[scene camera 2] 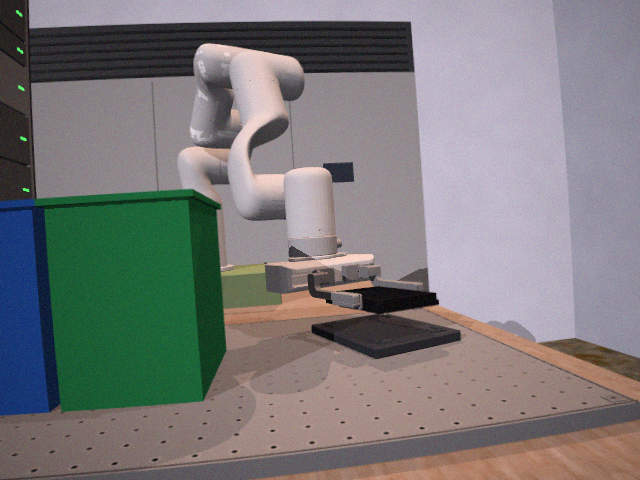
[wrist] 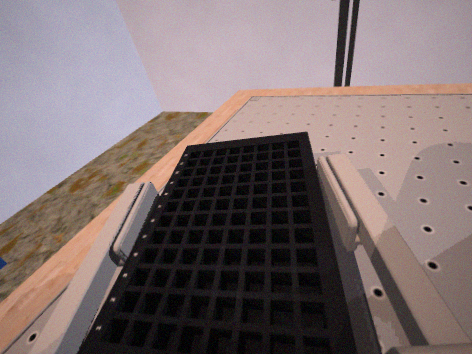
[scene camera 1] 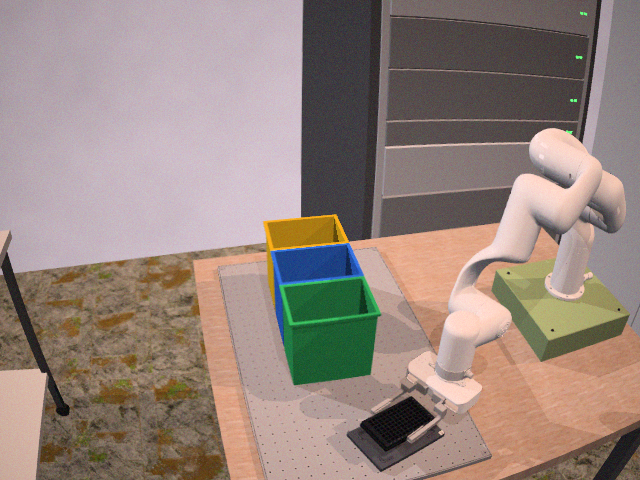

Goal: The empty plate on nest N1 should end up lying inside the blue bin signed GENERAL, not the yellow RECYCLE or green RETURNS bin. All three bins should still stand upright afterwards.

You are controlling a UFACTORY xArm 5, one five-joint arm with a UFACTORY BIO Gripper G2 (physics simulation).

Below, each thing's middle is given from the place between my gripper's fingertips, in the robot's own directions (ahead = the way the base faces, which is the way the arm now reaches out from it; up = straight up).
Now: the black gridded plate (scene camera 1: 391,427) 2 cm behind my hand and 1 cm to the right of it. Also, from my hand: green bin (scene camera 2: 135,282) 27 cm to the right, 4 cm ahead, 4 cm above; dark nest (scene camera 2: 408,335) 5 cm below, 2 cm behind, 1 cm to the right; blue bin (scene camera 1: 318,263) 40 cm to the right, 4 cm above, 3 cm ahead.
